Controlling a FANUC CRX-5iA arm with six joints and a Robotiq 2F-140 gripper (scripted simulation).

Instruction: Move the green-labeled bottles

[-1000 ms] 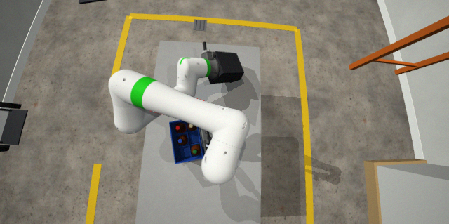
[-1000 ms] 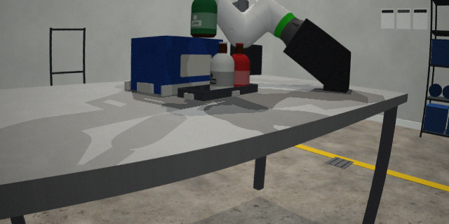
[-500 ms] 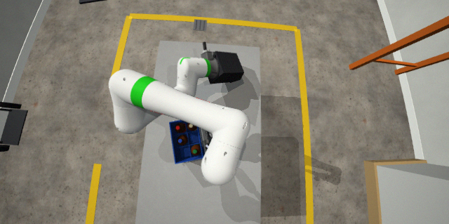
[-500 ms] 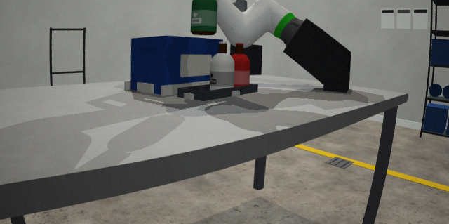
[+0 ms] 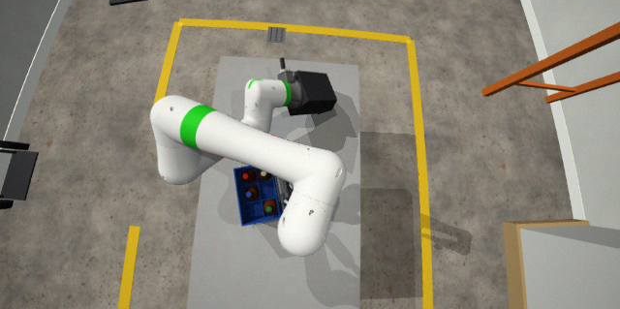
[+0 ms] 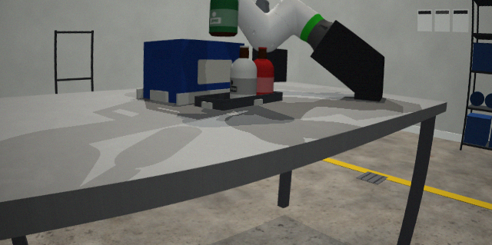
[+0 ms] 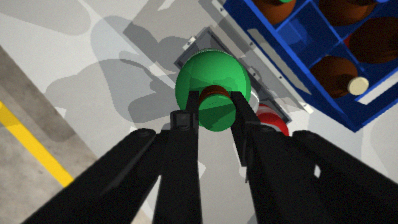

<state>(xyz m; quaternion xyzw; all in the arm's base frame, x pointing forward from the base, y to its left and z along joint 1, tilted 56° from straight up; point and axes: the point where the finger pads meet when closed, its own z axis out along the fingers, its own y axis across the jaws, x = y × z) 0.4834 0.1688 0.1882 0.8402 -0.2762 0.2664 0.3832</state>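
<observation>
Now: the green-labeled bottle 8 cm below my hand. Also, from my hand: blue crate (7 cm behind, 19 cm to the right, 25 cm below); white bottle (8 cm behind, 25 cm below); red bottle (17 cm behind, 25 cm below).
</observation>
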